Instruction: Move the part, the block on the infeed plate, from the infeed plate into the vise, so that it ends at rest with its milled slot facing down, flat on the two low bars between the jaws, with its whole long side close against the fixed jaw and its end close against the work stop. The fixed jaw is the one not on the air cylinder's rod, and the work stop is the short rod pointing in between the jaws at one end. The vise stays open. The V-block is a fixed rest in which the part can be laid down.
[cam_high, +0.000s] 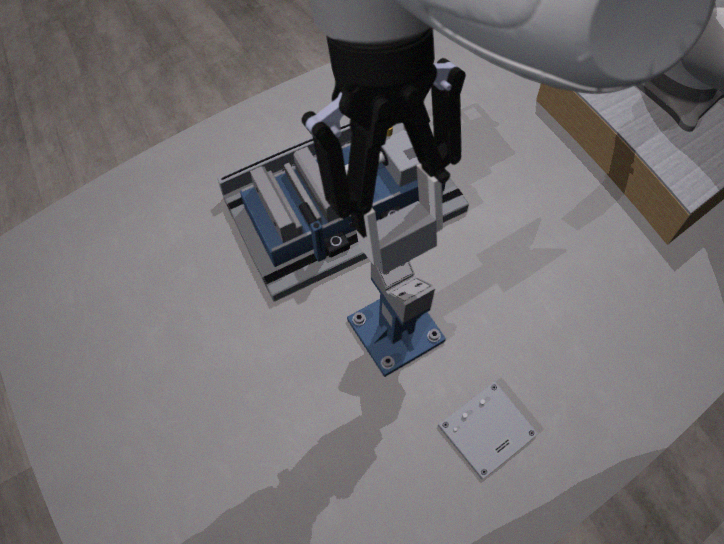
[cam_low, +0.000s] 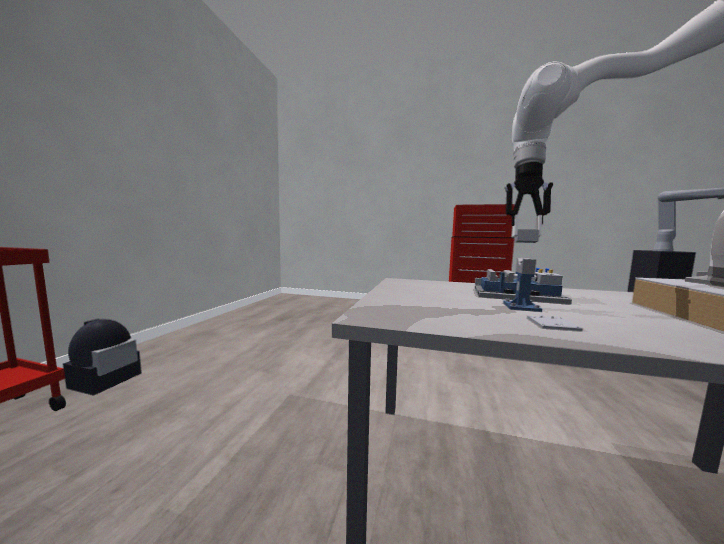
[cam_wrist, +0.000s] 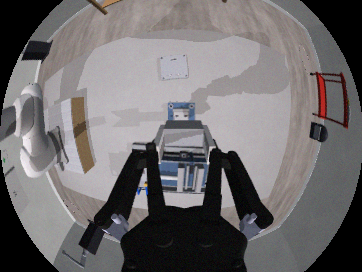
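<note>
My hand is 3 cm above the part. From my hand the other things lie so: work stop: 1 cm ahead, 15 cm to the right, 17 cm below; moving jaw: 3 cm behind, 19 cm to the right, 18 cm below; blue post: 1 cm ahead, 13 cm to the right, 20 cm below.
</note>
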